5 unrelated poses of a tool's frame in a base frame.
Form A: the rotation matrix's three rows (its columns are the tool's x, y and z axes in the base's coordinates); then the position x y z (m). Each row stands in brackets.
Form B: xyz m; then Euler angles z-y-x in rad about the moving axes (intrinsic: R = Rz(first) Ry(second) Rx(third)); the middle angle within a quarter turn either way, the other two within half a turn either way. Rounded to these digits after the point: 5 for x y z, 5 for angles.
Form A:
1: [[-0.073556 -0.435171 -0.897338], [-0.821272 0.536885 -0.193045], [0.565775 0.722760 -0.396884]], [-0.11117 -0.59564 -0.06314]
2: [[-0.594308 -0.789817 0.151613], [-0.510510 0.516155 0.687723], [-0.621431 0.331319 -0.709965]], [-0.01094 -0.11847 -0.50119]
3: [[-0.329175 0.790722 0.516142], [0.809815 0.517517 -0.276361], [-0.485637 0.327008 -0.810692]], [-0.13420 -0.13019 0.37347]
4: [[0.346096 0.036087 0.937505], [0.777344 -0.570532 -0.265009], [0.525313 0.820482 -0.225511]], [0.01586 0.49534 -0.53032]
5: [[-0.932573 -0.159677 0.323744], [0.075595 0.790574 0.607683], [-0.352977 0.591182 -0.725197]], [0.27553 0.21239 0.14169]
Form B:
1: -0.11117 -0.59564 -0.06314 -1.66012 -0.60137 2.07297
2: -0.01094 -0.11847 -0.50119 -2.43190 0.67057 2.70496
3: -0.13420 -0.13019 0.37347 1.95688 0.50709 2.75819
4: 0.01586 0.49534 -0.53032 1.15192 -0.55308 1.83902
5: 0.27553 0.21239 0.14169 3.06071 0.36075 2.45765
